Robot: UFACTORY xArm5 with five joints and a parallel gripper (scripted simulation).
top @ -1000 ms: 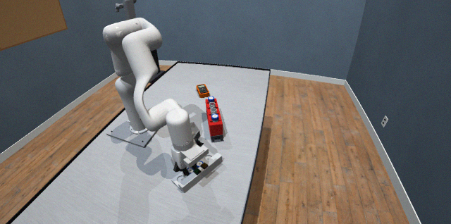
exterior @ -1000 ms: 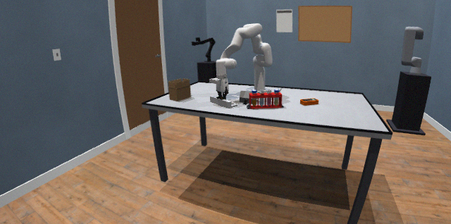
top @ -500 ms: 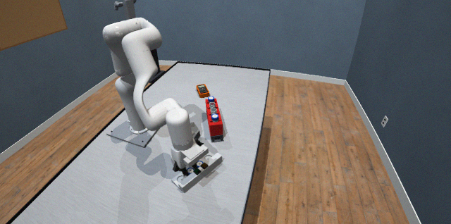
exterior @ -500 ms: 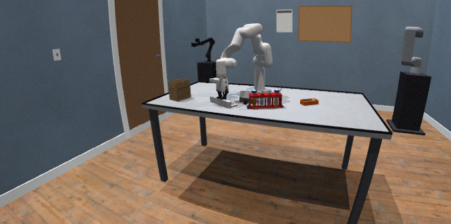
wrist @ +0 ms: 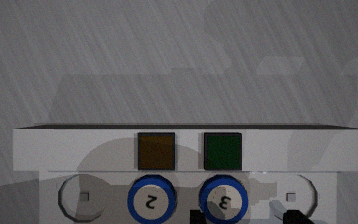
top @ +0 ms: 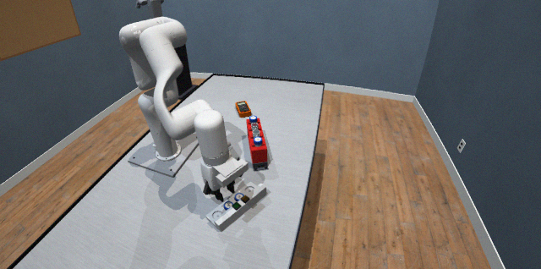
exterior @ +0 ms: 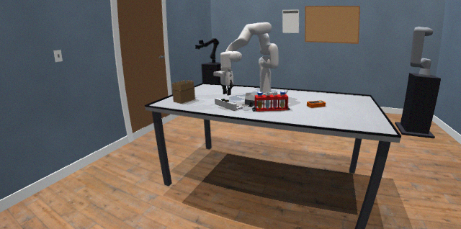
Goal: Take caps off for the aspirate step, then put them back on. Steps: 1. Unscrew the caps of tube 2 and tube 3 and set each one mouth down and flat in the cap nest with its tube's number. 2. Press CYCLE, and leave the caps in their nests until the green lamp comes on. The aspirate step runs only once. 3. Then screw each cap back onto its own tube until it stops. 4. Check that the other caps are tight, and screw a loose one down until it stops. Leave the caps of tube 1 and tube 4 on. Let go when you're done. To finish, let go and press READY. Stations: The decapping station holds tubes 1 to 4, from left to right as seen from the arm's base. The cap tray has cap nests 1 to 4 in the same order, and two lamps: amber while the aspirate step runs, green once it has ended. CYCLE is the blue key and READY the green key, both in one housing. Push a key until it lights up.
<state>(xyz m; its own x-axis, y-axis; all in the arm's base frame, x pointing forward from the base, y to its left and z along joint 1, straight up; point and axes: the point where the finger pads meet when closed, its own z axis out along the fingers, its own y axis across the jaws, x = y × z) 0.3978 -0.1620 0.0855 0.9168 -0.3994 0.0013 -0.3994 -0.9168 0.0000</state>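
Right now my hand is 200 mm to the right of the blue key, 120 mm past it and 30 mm above it. Round my hand: grey key housing (170 mm to the left, 110 mm behind, 50 mm below); blue-rimmed cap (90 mm below, 50 mm to the left, 20 mm ahead); green key (150 mm to the left, 130 mm behind, 30 mm below).
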